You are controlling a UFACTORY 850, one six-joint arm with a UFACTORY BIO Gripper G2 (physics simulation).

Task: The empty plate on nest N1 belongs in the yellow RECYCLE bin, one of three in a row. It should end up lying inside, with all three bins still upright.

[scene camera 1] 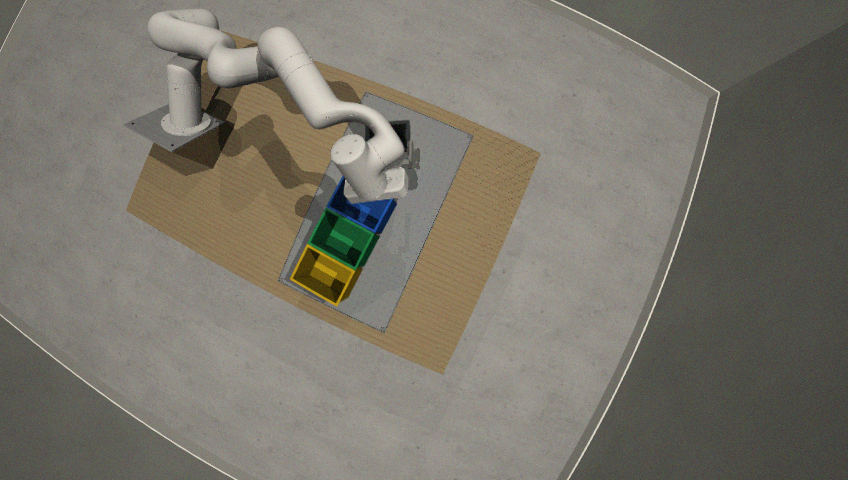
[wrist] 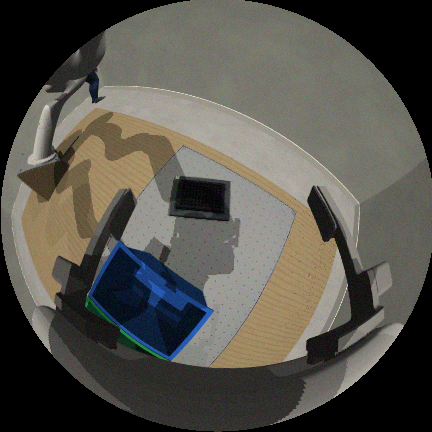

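Observation:
The black plate (wrist: 201, 196) lies on the dark nest (wrist: 224, 216) in the wrist view. In the scene view the nest (scene camera 1: 408, 126) is partly hidden behind the arm. The yellow bin (scene camera 1: 324, 274) stands upright at the near end of the row and does not show in the wrist view. The green bin (scene camera 1: 343, 237) (wrist: 131, 341) is in the middle, and the blue bin (scene camera 1: 364, 209) (wrist: 150, 302) is at the end nearest the nest; both are upright. My gripper (wrist: 224, 214) is open and empty, raised above the board near the blue bin and the nest; its fingers are mostly hidden in the scene view.
The bins and nest stand on a grey perforated board (scene camera 1: 437, 163) (wrist: 267, 225) on the wooden table (scene camera 1: 476, 220) (wrist: 295, 295). The arm's base plate (scene camera 1: 145, 124) is at the table's left. The arm passes over the nest and partly over the blue bin in the scene view.

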